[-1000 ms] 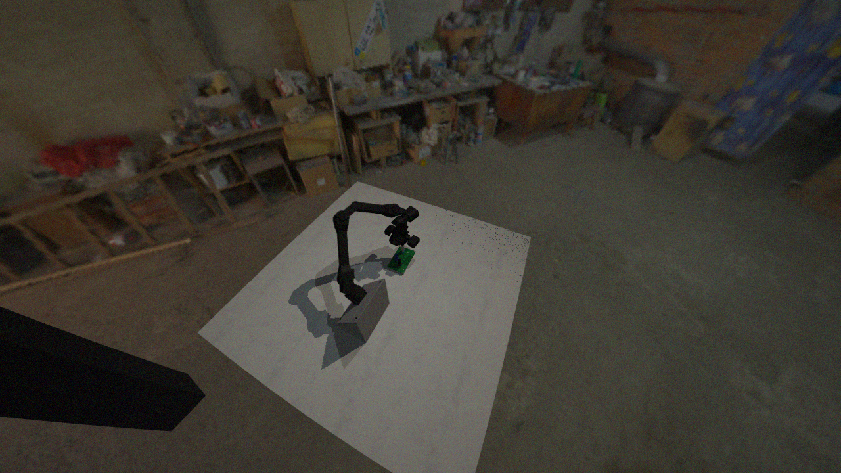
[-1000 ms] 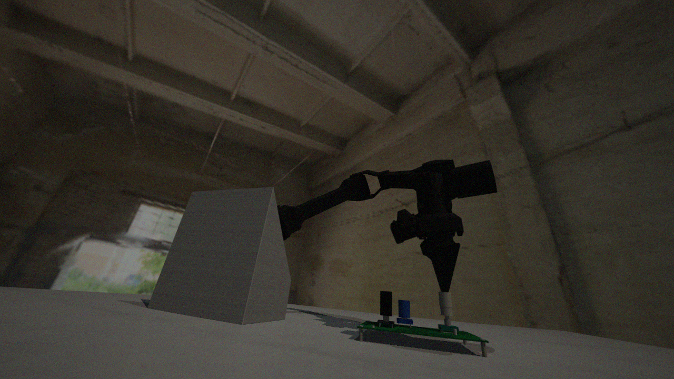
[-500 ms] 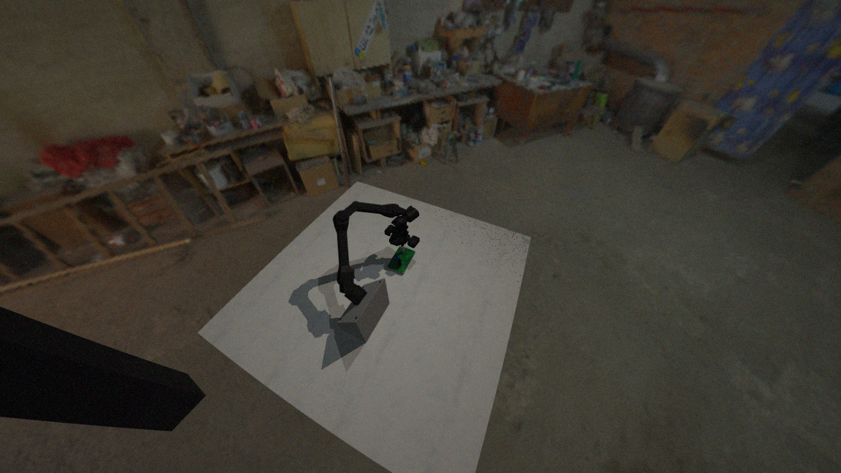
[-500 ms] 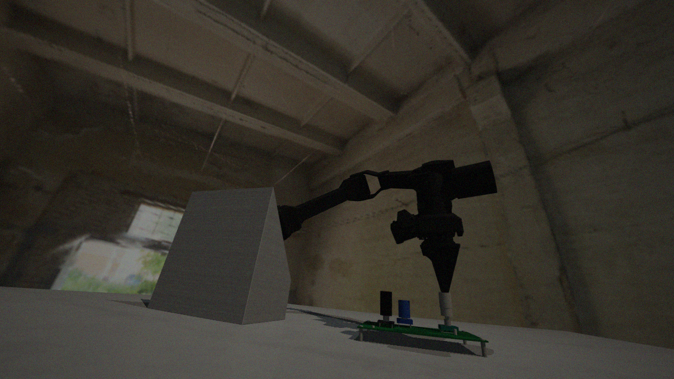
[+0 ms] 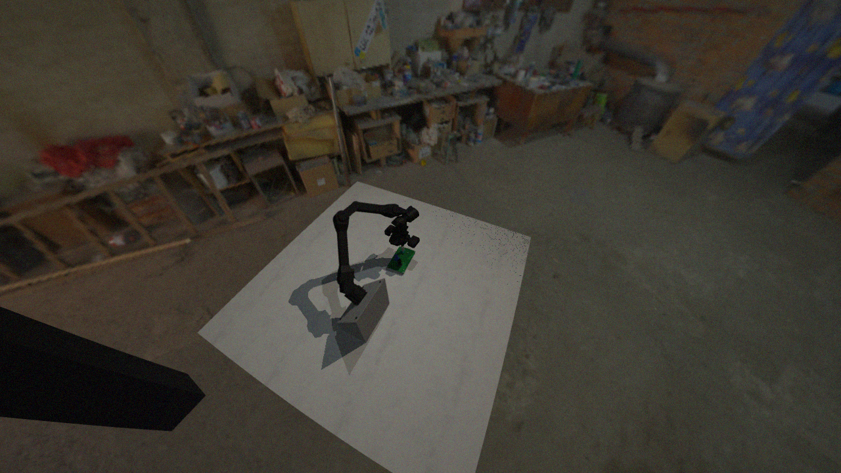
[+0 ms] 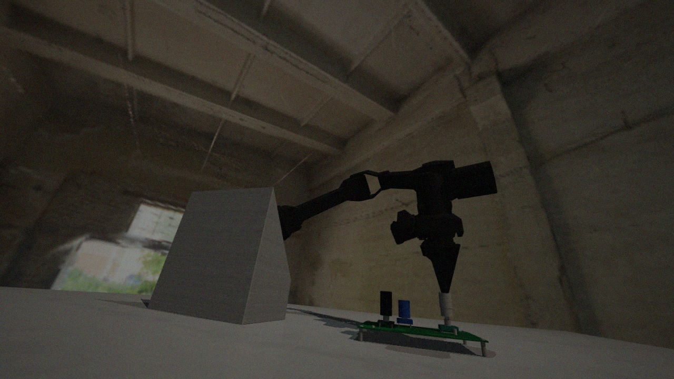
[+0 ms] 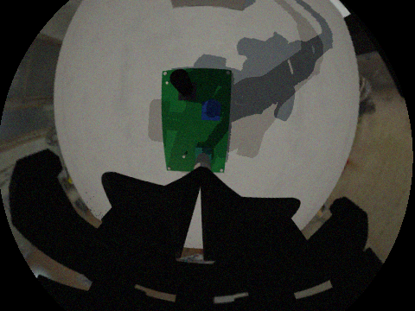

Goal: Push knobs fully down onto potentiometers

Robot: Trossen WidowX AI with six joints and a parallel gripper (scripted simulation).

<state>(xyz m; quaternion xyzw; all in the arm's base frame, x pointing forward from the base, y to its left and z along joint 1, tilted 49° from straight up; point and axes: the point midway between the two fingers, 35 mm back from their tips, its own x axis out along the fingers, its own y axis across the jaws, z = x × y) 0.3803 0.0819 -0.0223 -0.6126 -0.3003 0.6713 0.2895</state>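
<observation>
My gripper tip is now 10 mm above the white knob. Round my gripper tip: black knob (90 mm behind, 40 mm to the right, 20 mm below).
</observation>
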